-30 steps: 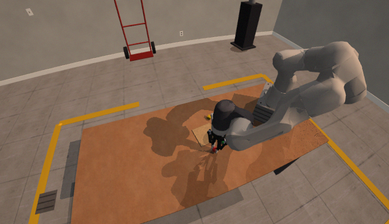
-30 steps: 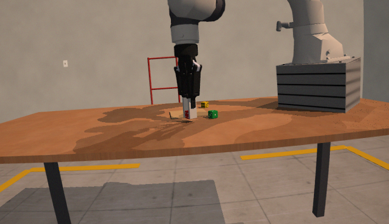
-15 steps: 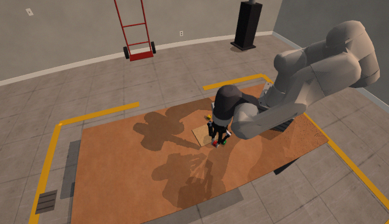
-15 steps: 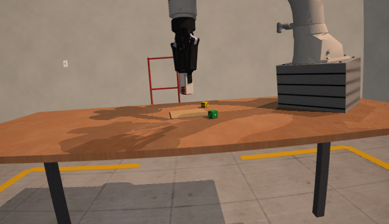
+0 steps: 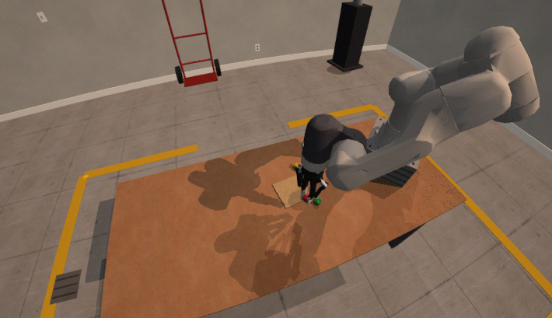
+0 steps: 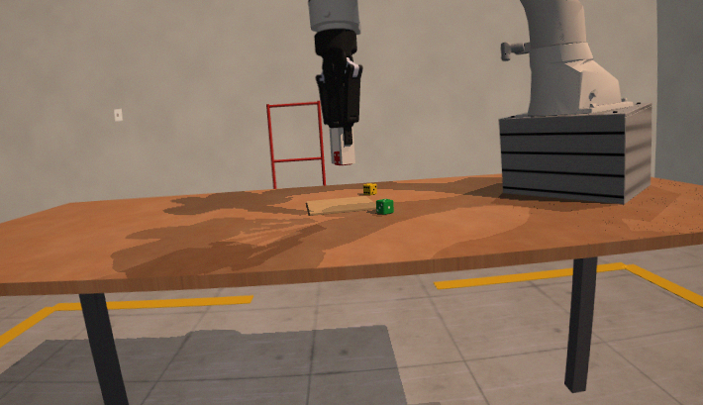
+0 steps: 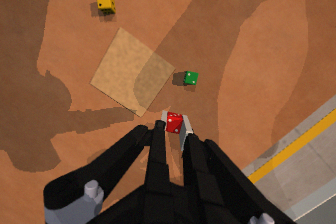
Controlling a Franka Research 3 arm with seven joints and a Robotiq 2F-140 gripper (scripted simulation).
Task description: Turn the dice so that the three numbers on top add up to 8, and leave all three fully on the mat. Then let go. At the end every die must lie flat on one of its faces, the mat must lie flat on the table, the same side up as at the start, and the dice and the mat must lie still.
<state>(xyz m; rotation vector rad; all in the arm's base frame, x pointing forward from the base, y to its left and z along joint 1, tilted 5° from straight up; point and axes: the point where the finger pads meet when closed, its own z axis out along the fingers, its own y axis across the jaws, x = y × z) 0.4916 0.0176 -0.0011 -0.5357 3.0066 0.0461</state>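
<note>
The tan mat is 10 mm behind my hand, 120 mm to the right of it and 130 mm below it. From my hand the other things lie so: green die: 80 mm behind, 120 mm below; then red die: 20 mm below; then yellow die: 100 mm behind, 220 mm to the right, 120 mm below.
</note>
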